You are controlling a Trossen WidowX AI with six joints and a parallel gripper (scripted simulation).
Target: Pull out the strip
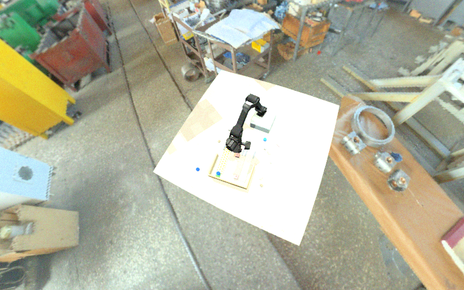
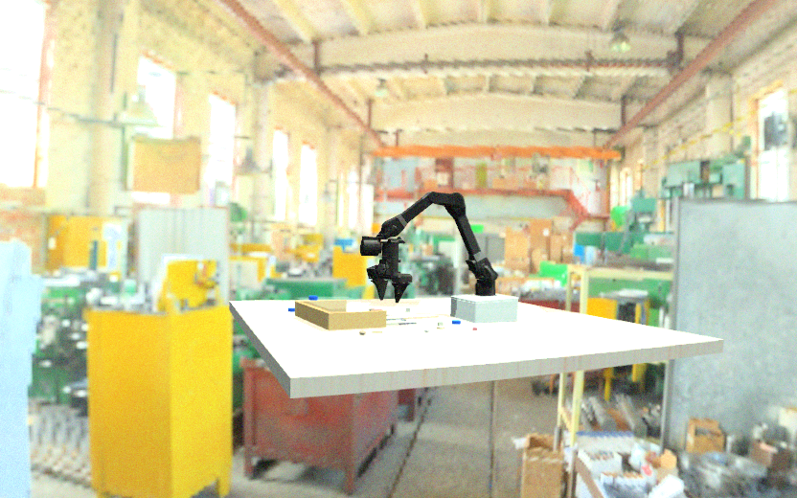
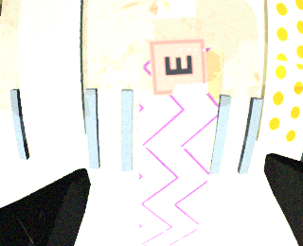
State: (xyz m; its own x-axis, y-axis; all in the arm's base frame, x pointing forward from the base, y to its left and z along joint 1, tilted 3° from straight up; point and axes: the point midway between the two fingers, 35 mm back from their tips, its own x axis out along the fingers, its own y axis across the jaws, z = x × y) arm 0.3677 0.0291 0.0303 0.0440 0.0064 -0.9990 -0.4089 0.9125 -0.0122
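The yellow-dotted strip is 14 cm ahead of my gripper tip, 6 cm to the right of it and 6 cm below it.
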